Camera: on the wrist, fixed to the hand. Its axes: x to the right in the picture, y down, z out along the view.
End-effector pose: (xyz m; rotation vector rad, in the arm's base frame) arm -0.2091 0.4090 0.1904 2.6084 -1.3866 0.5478
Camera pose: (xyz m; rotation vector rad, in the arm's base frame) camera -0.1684 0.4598 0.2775 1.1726 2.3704 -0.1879
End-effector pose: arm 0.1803 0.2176 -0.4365 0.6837 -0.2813 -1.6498
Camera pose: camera 0.1743 0.2337 -0.5439 -0.2335 -0.7976 1.3246
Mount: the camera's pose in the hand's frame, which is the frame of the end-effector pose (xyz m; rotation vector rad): 0.0144 -0.0665 -0.0848 0.1694 -0.1040 3.0880
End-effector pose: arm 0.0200 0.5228 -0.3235 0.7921 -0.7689 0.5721
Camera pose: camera 0.1081 0.5541 -0.3789 0.7963 1.0489 -2.2102
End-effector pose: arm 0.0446 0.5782 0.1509 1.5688 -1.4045 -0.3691
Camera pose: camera 0.1519 0.5947 0.1450 -1.5837 -2.0007 1.4311
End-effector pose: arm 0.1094 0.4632 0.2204 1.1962 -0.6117 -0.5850
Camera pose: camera 0.1733 0.4919 0.1373 -0.6388 -1.6133 1.9993
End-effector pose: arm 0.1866 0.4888 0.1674 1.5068 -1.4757 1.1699
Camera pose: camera 0.2413 0.5692 0.2160 1.2646 1.4130 -0.9172
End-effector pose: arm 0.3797 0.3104 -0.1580 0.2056 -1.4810 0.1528
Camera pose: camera 0.4783 0.2648 -0.1531 1.8746 0.3883 -2.2863
